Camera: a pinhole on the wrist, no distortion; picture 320 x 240 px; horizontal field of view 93.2 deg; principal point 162.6 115.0 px. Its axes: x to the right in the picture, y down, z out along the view. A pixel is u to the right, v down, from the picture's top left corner.
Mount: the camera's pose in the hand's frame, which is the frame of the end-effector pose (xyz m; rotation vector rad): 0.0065 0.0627 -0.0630 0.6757 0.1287 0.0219
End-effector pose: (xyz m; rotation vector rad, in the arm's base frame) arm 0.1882 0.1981 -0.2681 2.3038 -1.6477 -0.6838
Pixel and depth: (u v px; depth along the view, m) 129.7 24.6 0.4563
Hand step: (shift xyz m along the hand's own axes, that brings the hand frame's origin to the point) -0.0403 -0.4401 0.1302
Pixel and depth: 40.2 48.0 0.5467
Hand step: -0.3685 -0.4938 0.2575
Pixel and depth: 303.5 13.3 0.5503
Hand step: 0.5761 -0.5366 0.0738
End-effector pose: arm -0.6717 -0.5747 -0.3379 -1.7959 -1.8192 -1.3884
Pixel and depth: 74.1 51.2 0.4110
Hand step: -0.1839 -0.3432 0.1731
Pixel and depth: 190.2 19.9 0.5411
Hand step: 0.1652 -0.5333 0.1315
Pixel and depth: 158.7 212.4 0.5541
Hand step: 0.0698 -0.0046 0.5896
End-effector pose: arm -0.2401 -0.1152 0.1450 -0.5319 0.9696 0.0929
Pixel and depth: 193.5 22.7 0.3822
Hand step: 0.1270 -0.3522 0.0779
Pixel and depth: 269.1 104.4 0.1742
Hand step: 0.1498 -0.0476 0.0503
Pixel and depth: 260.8 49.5 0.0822
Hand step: 0.0690 -0.0129 -0.0277
